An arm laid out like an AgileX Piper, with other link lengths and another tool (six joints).
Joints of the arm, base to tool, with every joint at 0 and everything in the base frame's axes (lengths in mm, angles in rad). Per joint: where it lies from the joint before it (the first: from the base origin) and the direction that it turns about. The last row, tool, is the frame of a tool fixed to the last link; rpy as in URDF.
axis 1: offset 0 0 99.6 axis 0 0 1
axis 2: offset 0 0 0 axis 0 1 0
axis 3: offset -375.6 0 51.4 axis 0 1 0
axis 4: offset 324.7 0 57.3 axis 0.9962 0 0.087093
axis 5: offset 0 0 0 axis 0 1 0
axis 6: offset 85.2 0 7.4 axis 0.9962 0 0.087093
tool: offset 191.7 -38 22.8 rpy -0.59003 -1.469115 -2.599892
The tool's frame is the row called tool.
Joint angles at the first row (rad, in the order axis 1, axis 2, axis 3, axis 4, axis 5, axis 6):
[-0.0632, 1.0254, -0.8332, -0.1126, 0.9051, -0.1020]
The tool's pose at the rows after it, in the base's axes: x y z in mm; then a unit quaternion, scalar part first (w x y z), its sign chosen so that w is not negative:
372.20 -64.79 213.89 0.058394 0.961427 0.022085 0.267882
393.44 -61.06 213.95 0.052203 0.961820 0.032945 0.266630
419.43 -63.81 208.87 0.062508 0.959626 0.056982 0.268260
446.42 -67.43 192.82 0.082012 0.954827 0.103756 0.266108
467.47 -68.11 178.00 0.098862 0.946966 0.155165 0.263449
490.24 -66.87 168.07 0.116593 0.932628 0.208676 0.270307
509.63 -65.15 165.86 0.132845 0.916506 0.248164 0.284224
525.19 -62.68 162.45 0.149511 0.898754 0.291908 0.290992
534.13 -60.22 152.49 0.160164 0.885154 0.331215 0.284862
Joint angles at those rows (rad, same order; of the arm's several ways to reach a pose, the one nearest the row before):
[-0.0632, 1.1442, -0.9150, -0.0225, 0.8836, -0.1661]
[-0.0632, 1.2026, -0.9590, 0.0000, 0.8735, -0.1980]
[-0.0632, 1.2688, -0.9888, -0.0090, 0.8324, -0.2439]
[-0.0632, 1.3418, -0.9949, -0.0284, 0.7655, -0.3305]
[-0.0632, 1.3992, -0.9956, -0.0391, 0.7085, -0.4307]
[-0.0632, 1.4487, -0.9960, -0.0433, 0.6371, -0.5411]
[-0.0632, 1.4802, -0.9968, -0.0442, 0.5688, -0.6274]
[-0.0632, 1.5093, -0.9981, -0.0442, 0.5160, -0.7246]
[-0.0632, 1.5393, -0.9981, -0.0442, 0.4896, -0.8107]

